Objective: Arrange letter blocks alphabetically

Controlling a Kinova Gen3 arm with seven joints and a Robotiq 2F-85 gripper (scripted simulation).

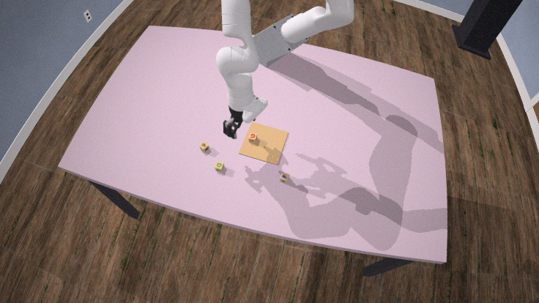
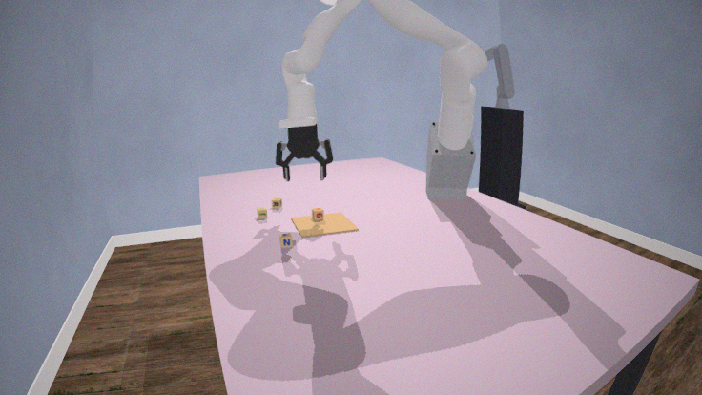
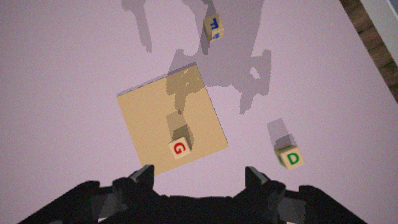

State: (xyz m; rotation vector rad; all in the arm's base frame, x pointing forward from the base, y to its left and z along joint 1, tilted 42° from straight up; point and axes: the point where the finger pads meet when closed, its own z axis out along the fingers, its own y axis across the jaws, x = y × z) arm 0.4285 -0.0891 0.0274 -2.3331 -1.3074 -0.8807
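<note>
Now: the green D block 110 mm ahead of my hand, 100 mm below it and 50 mm to the right of it. The rest, counted from my hand: blue N block 170 mm to the left, 100 mm below, 90 mm ahead; tan mat 110 mm below, 60 mm to the left, 30 mm behind.
</note>
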